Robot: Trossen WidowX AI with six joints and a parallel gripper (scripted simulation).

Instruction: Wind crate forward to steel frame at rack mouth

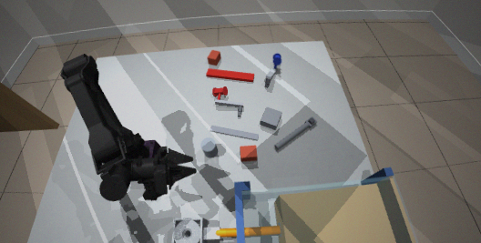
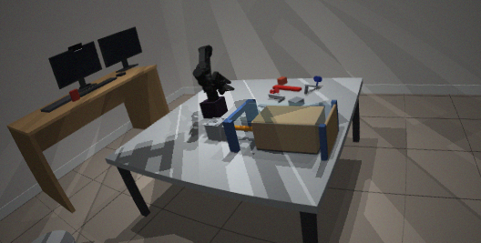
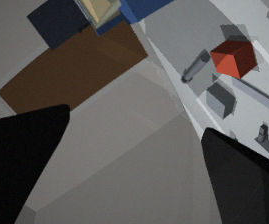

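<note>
My gripper tip is now 340 mm to the right of the red-knobbed handle, 210 mm above it and 100 mm short of it. From my gripper tip the other things lie so: grey winch 190 mm below, 170 mm to the right, 70 mm behind; flat grey bar 220 mm below, 190 mm to the left, 120 mm ahead; blue steel frame 180 mm to the right, 120 mm below, 100 mm ahead.
</note>
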